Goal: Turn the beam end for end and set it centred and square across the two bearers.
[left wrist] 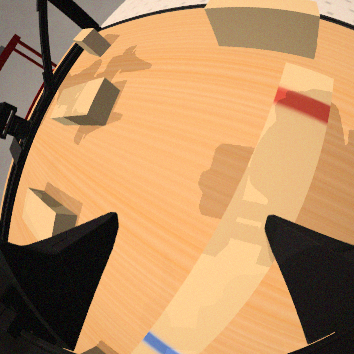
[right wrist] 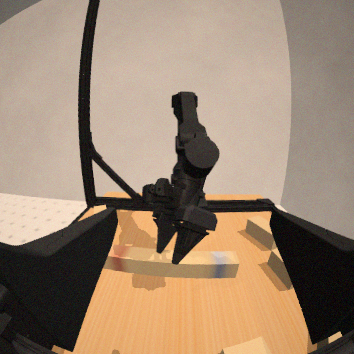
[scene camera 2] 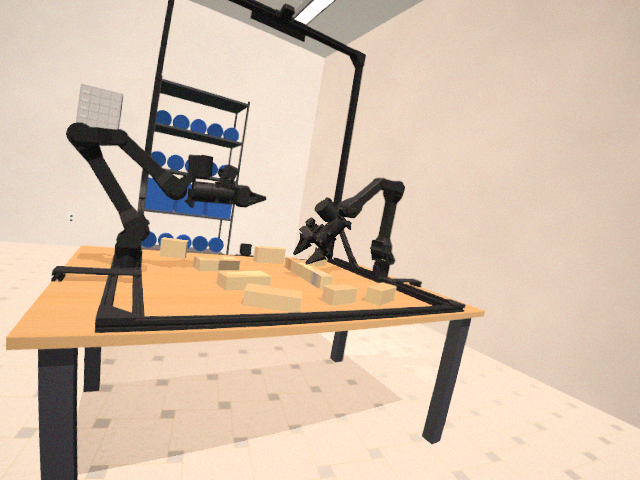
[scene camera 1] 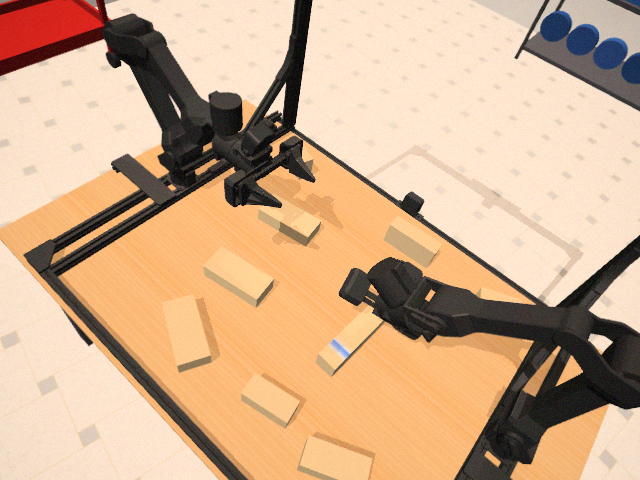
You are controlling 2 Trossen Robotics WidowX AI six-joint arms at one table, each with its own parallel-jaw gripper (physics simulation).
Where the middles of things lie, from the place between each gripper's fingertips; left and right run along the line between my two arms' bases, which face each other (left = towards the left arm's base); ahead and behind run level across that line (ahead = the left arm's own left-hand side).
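The beam [scene camera 1: 352,337] is here, and my right hand is 240 mm above the beam, 220 mm to the right of the beam and 30 mm past the beam. As for my left gripper, it's 30 mm to the right of the beam and 40 mm above the beam. Going by its middle, the beam is nearer to my left gripper than to my right hand.
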